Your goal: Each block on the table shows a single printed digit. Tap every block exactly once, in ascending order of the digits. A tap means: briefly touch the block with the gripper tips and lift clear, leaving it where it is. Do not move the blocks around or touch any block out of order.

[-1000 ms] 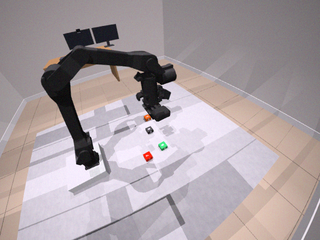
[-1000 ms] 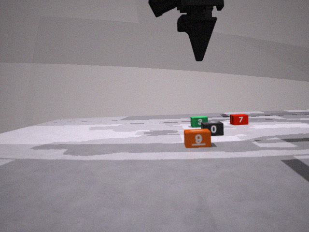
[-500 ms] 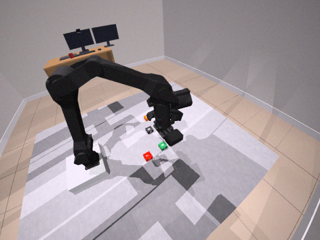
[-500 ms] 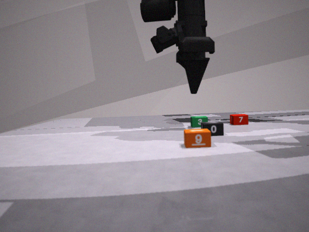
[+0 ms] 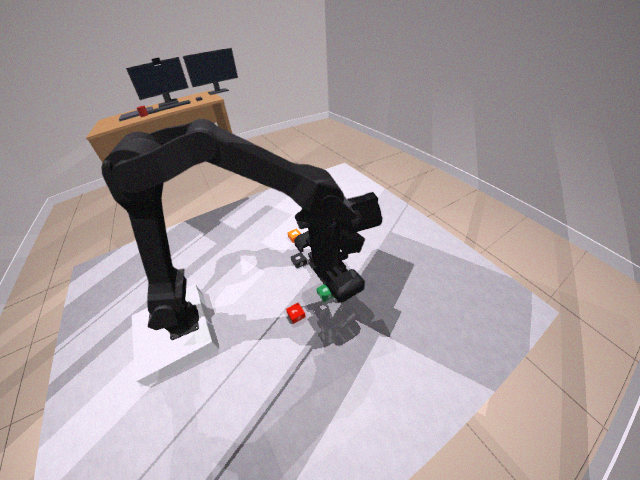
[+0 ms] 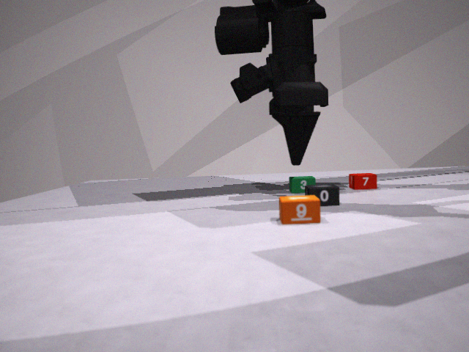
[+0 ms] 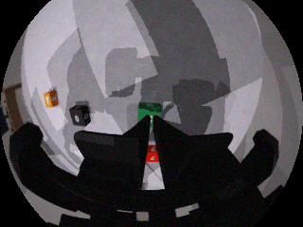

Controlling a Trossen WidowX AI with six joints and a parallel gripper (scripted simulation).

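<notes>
Now: the green block 10 mm behind my gripper tip and 30 mm below it. The rest, counted from my gripper tip: orange block 220 mm to the left, 30 mm below; black block 30 mm behind, 130 mm to the left, 30 mm below; red block 90 mm behind, 20 mm to the right, 30 mm below.
</notes>
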